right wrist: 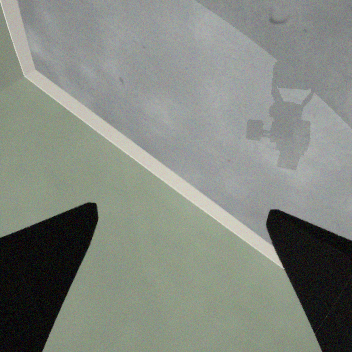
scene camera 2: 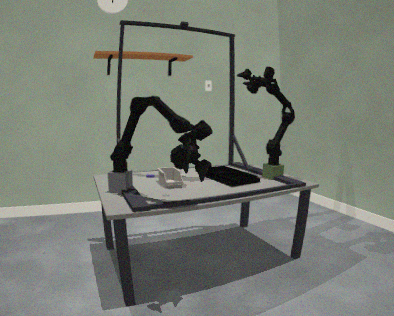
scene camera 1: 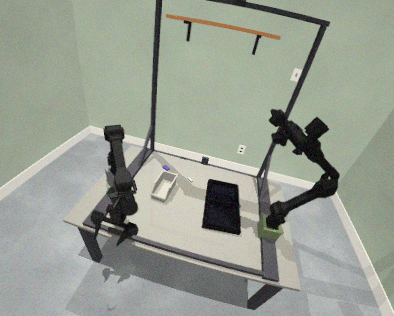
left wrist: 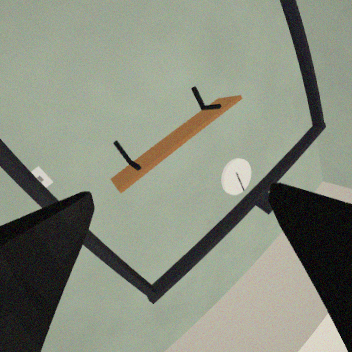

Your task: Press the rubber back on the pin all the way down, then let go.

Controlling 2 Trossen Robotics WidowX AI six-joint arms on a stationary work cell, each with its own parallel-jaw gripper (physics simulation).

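Seen in the pictures: left gripper, between the fingertips: [scene camera 2: 240,79] [left wrist: 181,195]; right gripper, between the fingertips: [right wrist: 184,214] [scene camera 2: 194,177] [scene camera 1: 105,242]; left arm's base, origin of its link: [scene camera 2: 273,164] [scene camera 1: 272,223]; right arm's base, origin of its link: [scene camera 2: 120,171].
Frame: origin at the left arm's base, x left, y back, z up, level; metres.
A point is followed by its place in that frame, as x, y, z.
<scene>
The pin with its rubber back [scene camera 2: 165,195] @[0.090, -0.748, -0.085] shows as a tiny pale mark low on the table top in scene camera 2; how far the back sits on the pin is too small to tell. In scene camera 1 it does not show, and the right arm covers that part of the table. My right gripper [scene camera 1: 107,237] @[0.376, -0.727, 0.068] [scene camera 2: 194,176] @[0.376, -0.727, 0.068] [right wrist: 184,214] @[0.376, -0.727, 0.068] is open and empty, held above the table's near side with its fingers pointing down in scene camera 2. My left gripper [scene camera 1: 272,127] [scene camera 2: 241,80] @[-0.148, -0.175, 0.535] [left wrist: 181,195] @[-0.148, -0.175, 0.535] is open and empty, raised high at the right.
A pale open bin [scene camera 1: 154,194] @[-0.057, -0.690, -0.083] [scene camera 2: 172,184] @[-0.025, -0.669, -0.065] stands on the table [scene camera 1: 170,227] @[0.128, -0.527, -0.086] near a small blue piece [scene camera 1: 166,167] @[-0.317, -0.704, -0.074] [scene camera 2: 150,176] @[-0.306, -0.711, -0.081]. A small white piece [scene camera 1: 190,179] @[-0.265, -0.513, -0.078] lies beyond. A black tray [scene camera 1: 221,206] @[-0.103, -0.277, -0.080] [scene camera 2: 233,175] @[-0.115, -0.233, -0.074] lies toward the right. A dark frame [scene camera 1: 156,85] @[-0.484, -0.868, 0.435] [scene camera 2: 232,100] @[-0.463, -0.032, 0.410] rises behind.
</scene>
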